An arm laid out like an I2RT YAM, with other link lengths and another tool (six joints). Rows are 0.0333 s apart.
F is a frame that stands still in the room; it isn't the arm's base.
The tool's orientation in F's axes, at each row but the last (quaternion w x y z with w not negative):
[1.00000 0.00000 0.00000 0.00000]
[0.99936 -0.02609 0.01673 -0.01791]
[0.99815 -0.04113 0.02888 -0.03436]
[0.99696 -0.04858 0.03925 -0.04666]
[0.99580 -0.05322 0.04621 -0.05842]
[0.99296 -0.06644 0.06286 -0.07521]
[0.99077 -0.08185 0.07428 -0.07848]
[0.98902 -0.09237 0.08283 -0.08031]
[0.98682 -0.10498 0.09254 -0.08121]
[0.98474 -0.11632 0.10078 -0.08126]
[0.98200 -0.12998 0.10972 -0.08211]
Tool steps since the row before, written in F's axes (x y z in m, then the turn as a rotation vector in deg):
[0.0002 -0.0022 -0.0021 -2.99 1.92 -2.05]
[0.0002 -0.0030 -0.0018 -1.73 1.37 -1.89]
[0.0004 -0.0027 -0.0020 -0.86 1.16 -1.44]
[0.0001 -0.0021 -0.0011 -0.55 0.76 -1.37]
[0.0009 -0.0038 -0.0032 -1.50 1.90 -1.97]
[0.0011 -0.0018 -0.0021 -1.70 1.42 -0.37]
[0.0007 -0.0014 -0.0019 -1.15 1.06 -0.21]
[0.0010 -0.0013 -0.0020 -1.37 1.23 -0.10]
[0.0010 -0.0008 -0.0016 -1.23 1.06 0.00]
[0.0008 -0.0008 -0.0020 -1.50 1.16 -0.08]
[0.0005 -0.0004 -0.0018 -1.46 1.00 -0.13]
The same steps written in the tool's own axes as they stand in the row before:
[0.0002 -0.0022 -0.0021 -2.99 1.92 -2.05]
[0.0004 -0.0029 -0.0019 -1.72 1.41 -1.88]
[0.0007 -0.0025 -0.0022 -0.86 1.22 -1.39]
[0.0004 -0.0020 -0.0013 -0.52 0.84 -1.33]
[0.0016 -0.0033 -0.0035 -1.54 1.93 -1.91]
[0.0016 -0.0013 -0.0021 -1.85 1.20 -0.42]
[0.0012 -0.0009 -0.0020 -1.27 0.90 -0.23]
[0.0015 -0.0007 -0.0020 -1.53 1.02 -0.13]
[0.0014 -0.0003 -0.0015 -1.38 0.85 -0.04]
[0.0013 -0.0002 -0.0019 -1.65 0.93 -0.16]
[0.0009 0.0002 -0.0017 -1.57 0.79 -0.23]

